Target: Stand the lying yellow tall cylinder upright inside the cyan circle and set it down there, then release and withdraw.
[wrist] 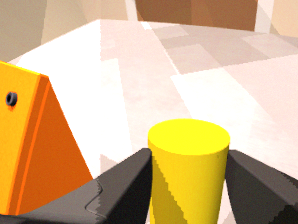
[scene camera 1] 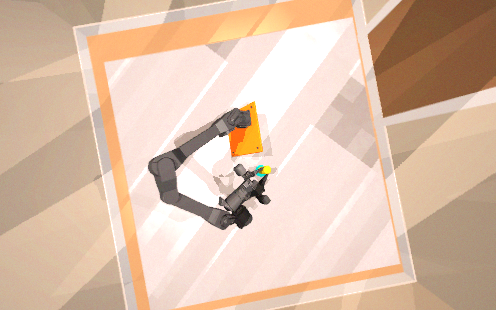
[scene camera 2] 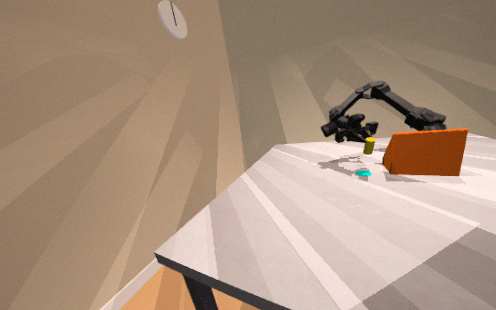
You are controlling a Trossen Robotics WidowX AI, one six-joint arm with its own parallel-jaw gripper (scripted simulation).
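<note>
A yellow tall cylinder is carried by my gripper (scene camera 1: 265, 170), (wrist: 188, 159), (scene camera 2: 369, 141).
</note>
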